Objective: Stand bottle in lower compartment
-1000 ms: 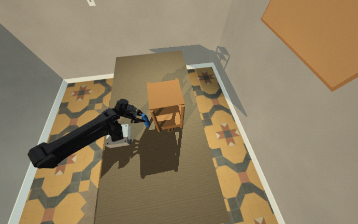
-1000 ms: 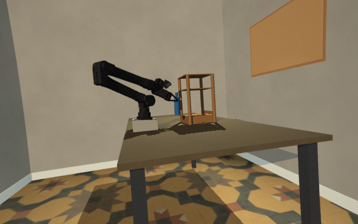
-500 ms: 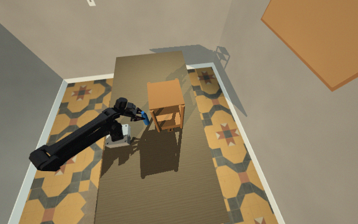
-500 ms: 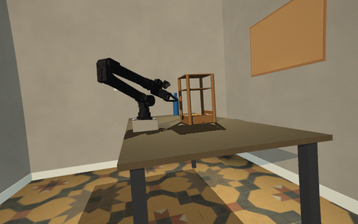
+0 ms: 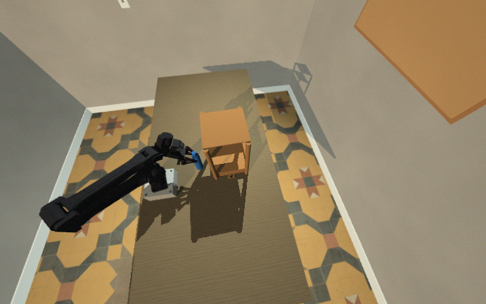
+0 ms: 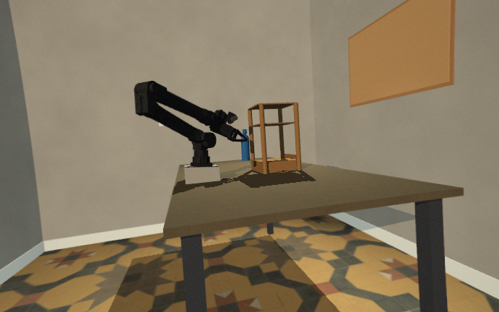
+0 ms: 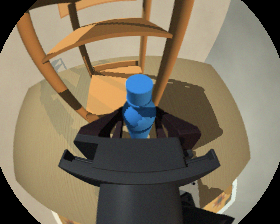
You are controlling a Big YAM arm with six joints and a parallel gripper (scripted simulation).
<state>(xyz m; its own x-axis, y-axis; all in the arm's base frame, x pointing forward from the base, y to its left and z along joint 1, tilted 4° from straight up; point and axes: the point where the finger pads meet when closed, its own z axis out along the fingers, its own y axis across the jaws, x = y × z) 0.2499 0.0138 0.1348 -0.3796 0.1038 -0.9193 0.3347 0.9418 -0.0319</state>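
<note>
The wooden shelving unit is 19 cm ahead of my hand and 1 cm to the left of it. Also, from my hand: blue bottle (right at my hand).
</note>
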